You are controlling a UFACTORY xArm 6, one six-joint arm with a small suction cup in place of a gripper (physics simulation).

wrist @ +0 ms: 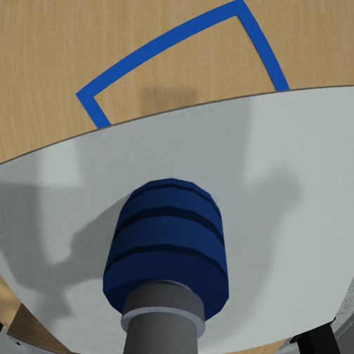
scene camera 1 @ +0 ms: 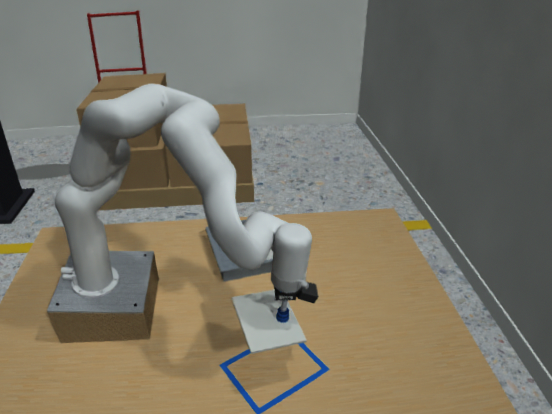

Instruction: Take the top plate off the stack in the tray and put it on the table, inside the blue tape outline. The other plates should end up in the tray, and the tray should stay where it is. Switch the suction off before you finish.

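Seen in the pictures: hand, tool point: (scene camera 1: 281,320); arm's base, link origin: (scene camera 1: 95,282).
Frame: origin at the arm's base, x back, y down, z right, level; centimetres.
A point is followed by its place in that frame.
Observation:
My suction cup (scene camera 1: 282,315) (wrist: 167,240), dark blue and ribbed, is on the upper face of a pale square plate (scene camera 1: 260,321) @[y -3.0, x -44.0, z 19.2 cm] (wrist: 305,200) and holds it above the table. The plate looks roughly level and is turned relative to the blue tape outline (scene camera 1: 293,390) @[y 11.7, x -51.1, z 28.4 cm] (wrist: 264,50). In the scene view it covers the outline's far corner; in the wrist view it hides the outline's near part. A shadow falls inside the outline. The grey tray (scene camera 1: 240,272) @[y 9.4, x -39.3, z -12.8 cm] stands farther back, mostly hidden behind the arm; its inside and any plates there do not show.
The arm's base block (scene camera 1: 102,325) @[y 5.6, x -3.2, z 10.7 cm] stands at the left of the wooden table (scene camera 1: 400,350) @[y 11.9, x -80.4, z 19.0 cm]. Behind the table, cardboard boxes (scene camera 1: 235,150) are stacked on a pallet, with a red hand truck frame (scene camera 1: 120,70) behind them. A grey wall (scene camera 1: 465,125) runs along the right.

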